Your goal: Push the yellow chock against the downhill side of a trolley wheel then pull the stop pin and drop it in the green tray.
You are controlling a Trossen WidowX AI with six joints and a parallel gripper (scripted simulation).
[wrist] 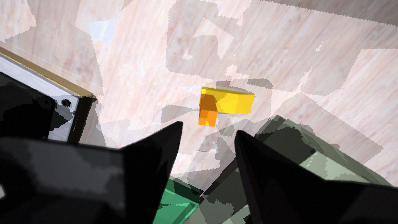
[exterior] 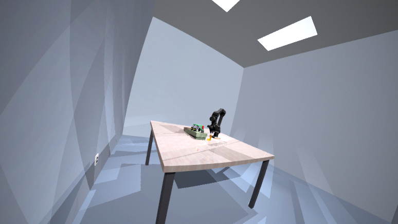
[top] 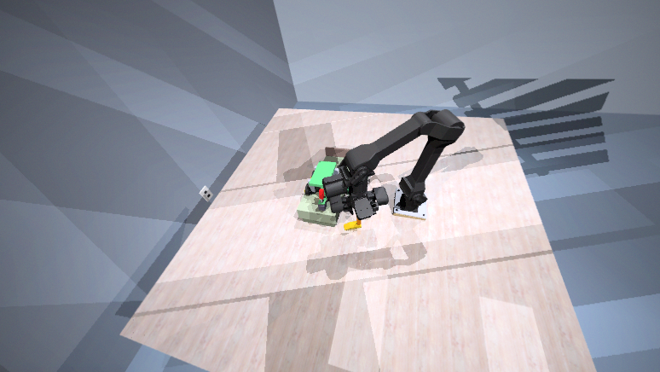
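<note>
Right now the yellow chock is 70 mm below my gripper tip, 20 mm ahead of it and 10 mm to the left of it. The rest, counted from my gripper tip: trolley 150 mm ahead, 110 mm to the right, 20 mm above; then grey-green ramp 150 mm ahead, 110 mm to the right, 40 mm below; then red-headed stop pin 130 mm ahead, 40 mm above, 10 mm to the right.
</note>
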